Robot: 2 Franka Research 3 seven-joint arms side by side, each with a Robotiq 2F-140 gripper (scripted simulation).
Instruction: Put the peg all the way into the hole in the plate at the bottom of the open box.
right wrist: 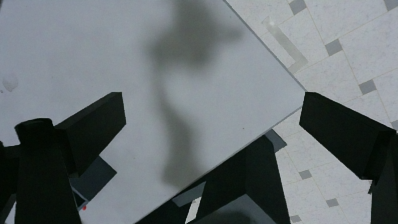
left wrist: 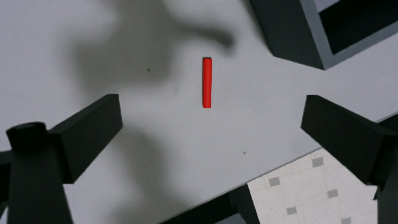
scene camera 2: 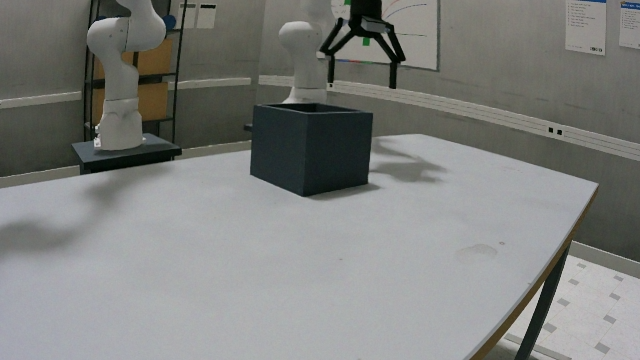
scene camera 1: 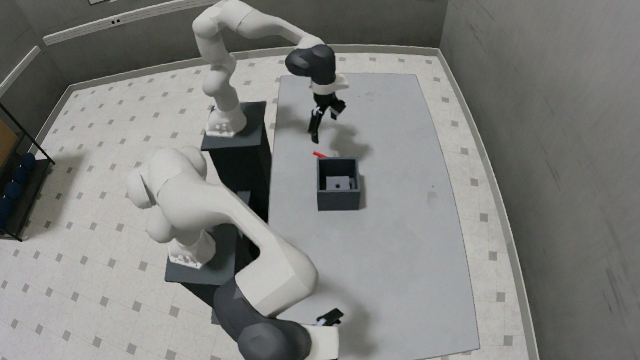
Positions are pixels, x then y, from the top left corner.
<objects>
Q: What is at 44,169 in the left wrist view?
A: The left gripper.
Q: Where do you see a dark box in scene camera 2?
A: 318,148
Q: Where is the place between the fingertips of the left gripper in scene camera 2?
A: At 362,85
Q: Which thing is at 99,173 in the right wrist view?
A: A dark box.
</objects>
